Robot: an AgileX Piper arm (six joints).
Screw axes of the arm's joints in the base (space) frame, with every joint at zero. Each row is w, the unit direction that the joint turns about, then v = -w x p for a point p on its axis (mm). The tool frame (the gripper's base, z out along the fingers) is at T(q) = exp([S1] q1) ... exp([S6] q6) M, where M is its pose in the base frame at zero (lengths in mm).
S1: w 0 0 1 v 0 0 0
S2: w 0 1 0 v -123 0 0
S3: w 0 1 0 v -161.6 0 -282.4
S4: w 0.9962 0 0.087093 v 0 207.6 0
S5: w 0 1 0 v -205.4 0 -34.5
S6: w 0.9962 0 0.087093 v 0 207.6 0
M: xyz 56.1 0 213.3 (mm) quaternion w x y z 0.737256 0 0.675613 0
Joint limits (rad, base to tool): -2.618..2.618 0..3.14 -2.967..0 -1.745..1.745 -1.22..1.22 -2.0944..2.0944
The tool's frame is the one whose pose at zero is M.
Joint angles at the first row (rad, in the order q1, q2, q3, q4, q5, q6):
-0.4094, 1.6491, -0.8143, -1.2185, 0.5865, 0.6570
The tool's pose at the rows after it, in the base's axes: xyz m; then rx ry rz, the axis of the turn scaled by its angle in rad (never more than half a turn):
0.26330, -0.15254, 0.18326, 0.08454, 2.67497, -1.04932
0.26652, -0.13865, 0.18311, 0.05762, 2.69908, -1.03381
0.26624, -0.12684, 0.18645, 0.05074, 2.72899, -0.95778
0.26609, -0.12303, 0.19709, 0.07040, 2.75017, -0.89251
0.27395, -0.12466, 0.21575, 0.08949, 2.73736, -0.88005
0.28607, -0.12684, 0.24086, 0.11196, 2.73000, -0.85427
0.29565, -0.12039, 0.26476, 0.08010, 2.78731, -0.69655
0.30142, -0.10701, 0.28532, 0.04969, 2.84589, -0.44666
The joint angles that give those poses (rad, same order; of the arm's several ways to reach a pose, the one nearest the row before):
-0.3590, 1.6491, -0.8143, -1.2059, 0.6338, 0.6570
-0.3078, 1.6447, -0.8143, -1.1517, 0.6672, 0.6263
-0.2790, 1.6204, -0.8162, -1.0369, 0.6701, 0.5441
-0.2769, 1.5909, -0.8434, -0.9101, 0.6881, 0.4356
-0.2769, 1.5786, -0.9146, -0.8359, 0.7307, 0.3557
-0.2769, 1.5783, -1.0263, -0.7375, 0.7987, 0.2510
-0.2769, 1.5782, -1.1499, -0.5155, 0.8954, 0.0393
-0.2769, 1.5782, -1.2591, -0.2687, 1.0172, -0.1373

